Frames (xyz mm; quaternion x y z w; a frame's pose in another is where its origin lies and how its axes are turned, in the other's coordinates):
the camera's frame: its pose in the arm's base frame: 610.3 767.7 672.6 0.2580 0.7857 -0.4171 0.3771
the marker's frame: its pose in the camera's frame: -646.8 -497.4 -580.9 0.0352 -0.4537 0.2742 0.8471
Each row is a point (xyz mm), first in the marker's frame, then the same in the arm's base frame.
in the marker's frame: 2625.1 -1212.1 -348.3
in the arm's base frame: 183.6 -540.2 -857.3
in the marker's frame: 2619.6 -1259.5 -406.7
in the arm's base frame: 117.0 -521.9 -887.6
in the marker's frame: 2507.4 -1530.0 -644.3
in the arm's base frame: -250.1 -454.1 -941.2
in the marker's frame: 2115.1 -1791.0 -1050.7
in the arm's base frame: -781.9 -144.9 -847.8
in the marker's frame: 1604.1 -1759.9 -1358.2
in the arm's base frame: -1070.9 302.9 -578.2
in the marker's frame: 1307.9 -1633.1 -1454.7
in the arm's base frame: -1112.8 563.5 -369.7
